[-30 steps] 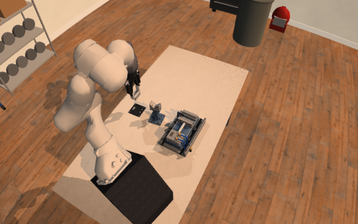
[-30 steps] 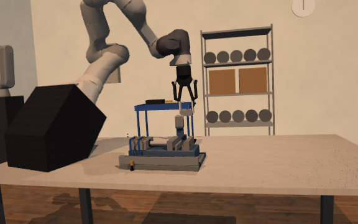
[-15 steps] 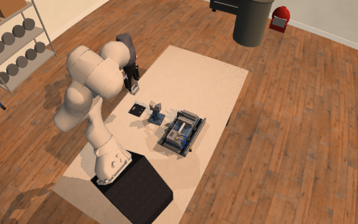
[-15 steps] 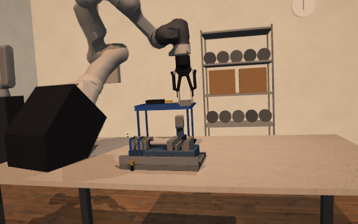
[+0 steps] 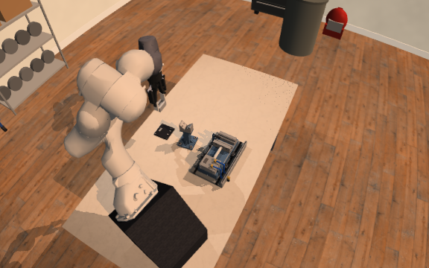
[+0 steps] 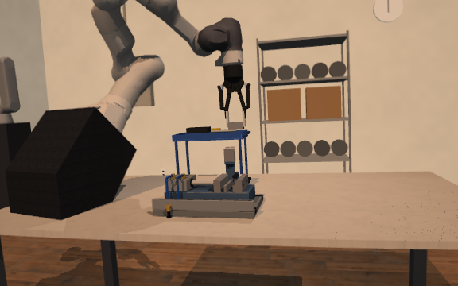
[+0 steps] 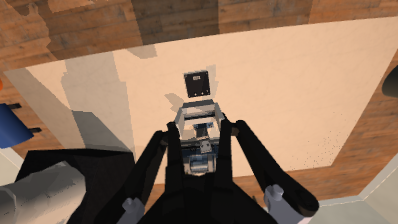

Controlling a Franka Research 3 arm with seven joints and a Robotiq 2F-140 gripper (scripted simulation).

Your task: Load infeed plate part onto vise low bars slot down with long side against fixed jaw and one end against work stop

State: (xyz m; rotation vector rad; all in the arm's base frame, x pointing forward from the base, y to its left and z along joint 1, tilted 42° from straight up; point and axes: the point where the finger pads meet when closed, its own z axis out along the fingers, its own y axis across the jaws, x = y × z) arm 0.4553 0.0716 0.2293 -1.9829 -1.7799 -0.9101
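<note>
Now: the part 20 mm below my hand. Also, from my hand: vise: 40 mm behind, 360 mm to the right, 220 mm below; then dark infeed plate: 10 mm to the left, 250 mm below.
</note>
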